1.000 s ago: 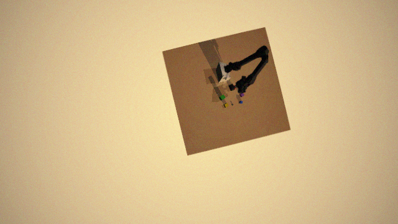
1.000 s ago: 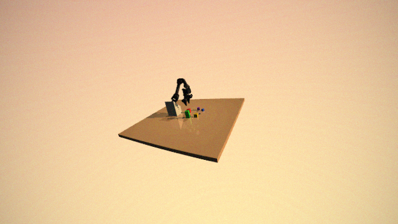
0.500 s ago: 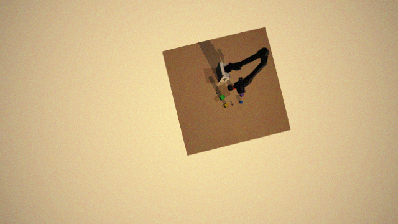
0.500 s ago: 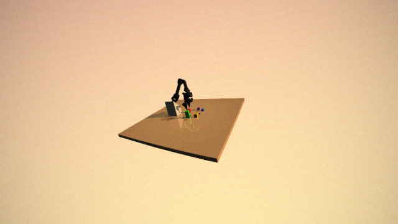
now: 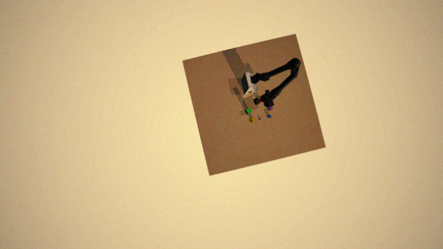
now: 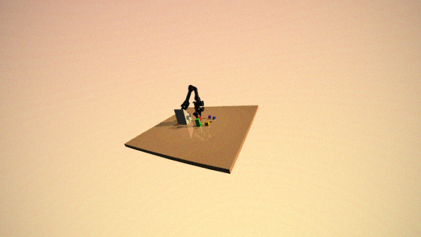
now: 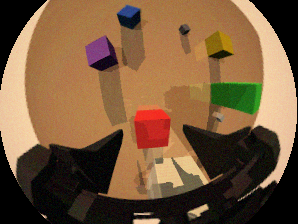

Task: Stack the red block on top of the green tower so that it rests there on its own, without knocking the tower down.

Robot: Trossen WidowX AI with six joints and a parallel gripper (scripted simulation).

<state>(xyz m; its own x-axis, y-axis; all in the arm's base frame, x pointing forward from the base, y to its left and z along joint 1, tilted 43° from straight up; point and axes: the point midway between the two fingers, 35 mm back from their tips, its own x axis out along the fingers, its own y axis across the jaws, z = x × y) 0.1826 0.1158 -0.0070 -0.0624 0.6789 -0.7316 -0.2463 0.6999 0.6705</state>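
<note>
Now: gripper tip 20 mm above the red block. The rest, counted from my gripper tip: blue block (180 mm ahead, 80 mm to the left, 20 mm below); purple block (100 mm ahead, 100 mm to the left, 20 mm below); tiny grey piece (190 mm ahead, 30 mm to the right, 30 mm below).
</note>
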